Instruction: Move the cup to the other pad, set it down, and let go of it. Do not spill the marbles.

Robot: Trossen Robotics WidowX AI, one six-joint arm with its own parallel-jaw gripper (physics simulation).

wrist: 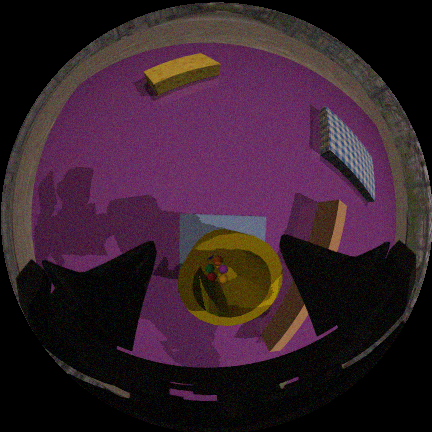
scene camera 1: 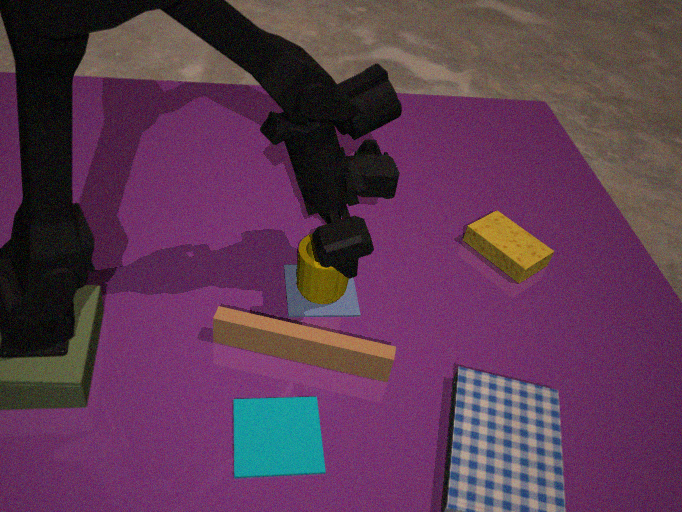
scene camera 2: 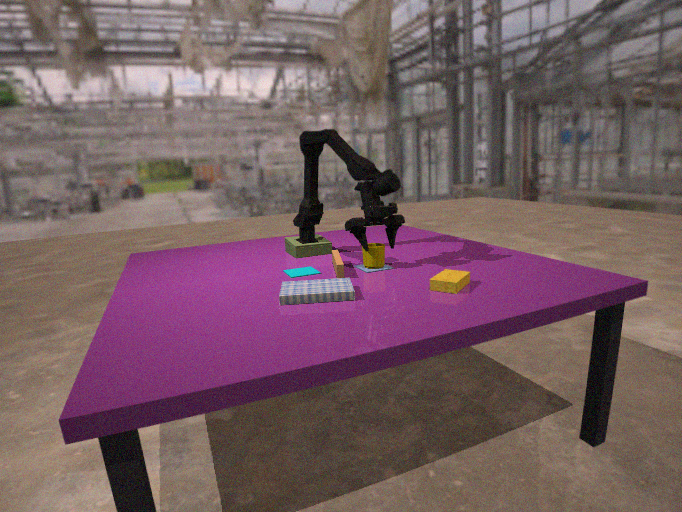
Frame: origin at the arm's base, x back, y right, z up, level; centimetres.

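Seen in the pictures: gripper, fingertip midpoint: (wrist: 218, 245) (scene camera 2: 380, 249); arm's base at its link origin: (scene camera 1: 36, 333) (scene camera 2: 307, 240).
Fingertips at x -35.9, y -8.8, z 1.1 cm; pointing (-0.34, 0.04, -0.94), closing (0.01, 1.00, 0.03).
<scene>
Offsets run from my fingertips to a thing's middle. "*": to the spot under its first point.
A yellow cup @(dx +2.6, dy +0.7, dz -2.2 cm) (scene camera 1: 322, 283) (scene camera 2: 374, 256) (wrist: 272, 295) stands upright on the blue-grey pad @(* dx +0.1, dy +4.2, dz -5.7 cm) (scene camera 1: 345, 306) (scene camera 2: 386, 268) (wrist: 252, 224). Several small coloured marbles @(* dx +3.7, dy +0.1, dz -4.9 cm) (wrist: 217, 270) lie inside it in the wrist view. The cyan pad @(dx +11.4, dy +21.6, dz -6.8 cm) (scene camera 1: 278, 437) (scene camera 2: 301, 271) lies bare on the other side of a wooden bar. My gripper (scene camera 2: 379, 246) (wrist: 218, 245) is open and empty, pointing down, its fingertips about level with the cup's rim in scene camera 2. In the wrist view the cup shows between the two fingers, nearer the right one. In scene camera 1 a finger hides part of the rim.
The wooden bar @(* dx +7.4, dy +12.1, dz -2.7 cm) (scene camera 1: 302, 344) (scene camera 2: 337, 263) (wrist: 327, 226) stands between the two pads. A yellow sponge @(dx -26.4, dy -4.3, dz -4.5 cm) (scene camera 1: 507, 246) (scene camera 2: 450, 281) (wrist: 182, 74) and a blue-checked block @(dx -12.5, dy +27.4, dz -4.8 cm) (scene camera 1: 505, 443) (scene camera 2: 316, 290) (wrist: 348, 152) lie farther out. The arm's green base block (scene camera 1: 46, 388) (scene camera 2: 308, 247) is at the left.
</scene>
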